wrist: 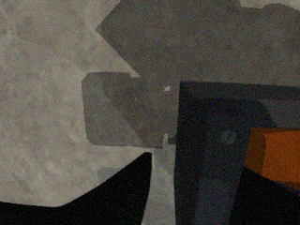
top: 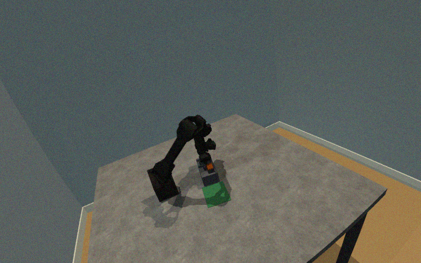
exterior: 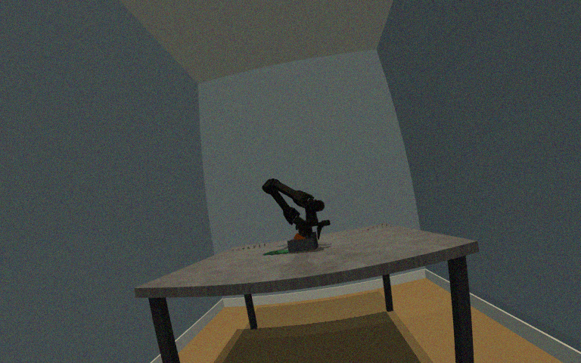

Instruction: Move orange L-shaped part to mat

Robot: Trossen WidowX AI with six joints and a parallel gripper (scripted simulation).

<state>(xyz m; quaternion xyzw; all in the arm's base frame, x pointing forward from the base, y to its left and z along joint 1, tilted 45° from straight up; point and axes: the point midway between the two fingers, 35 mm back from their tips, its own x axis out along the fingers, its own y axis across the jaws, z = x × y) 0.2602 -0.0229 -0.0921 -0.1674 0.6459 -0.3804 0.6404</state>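
My gripper tip is 20 mm past the orange part and 50 mm to the left of it. The rest, counted from my gripper tip: green mat 70 mm behind, 220 mm to the right, 60 mm below.
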